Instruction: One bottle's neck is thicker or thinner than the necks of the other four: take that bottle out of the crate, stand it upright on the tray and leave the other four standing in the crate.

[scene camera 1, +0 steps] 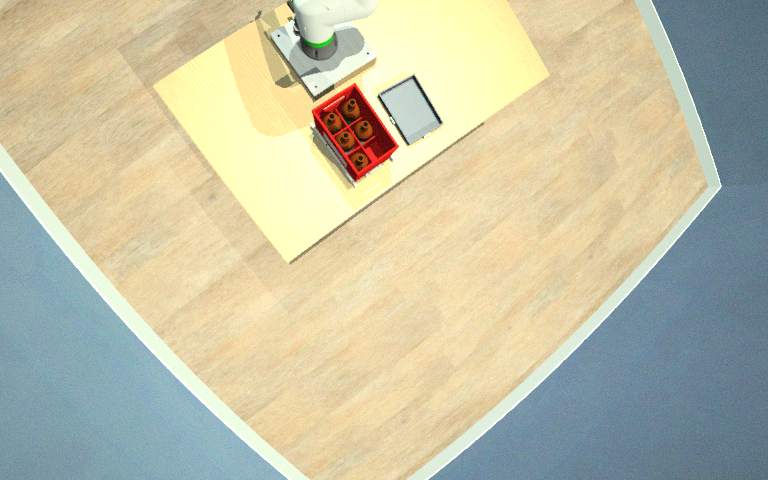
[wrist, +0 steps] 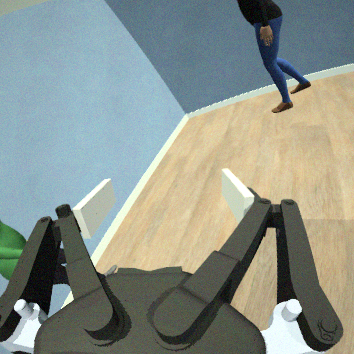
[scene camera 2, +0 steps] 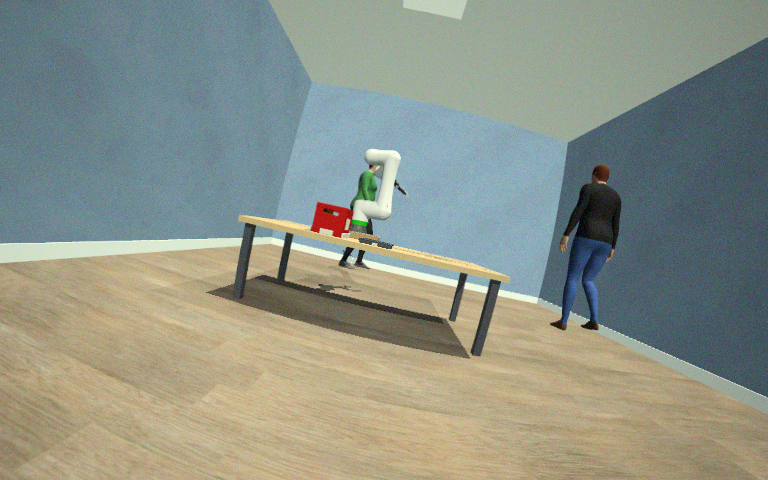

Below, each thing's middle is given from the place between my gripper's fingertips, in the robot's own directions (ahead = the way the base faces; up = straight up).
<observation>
Now: hand 1120 mm short of the grey tray (scene camera 1: 410,108), 500 mm above it and 90 mm to the left of it.
</observation>
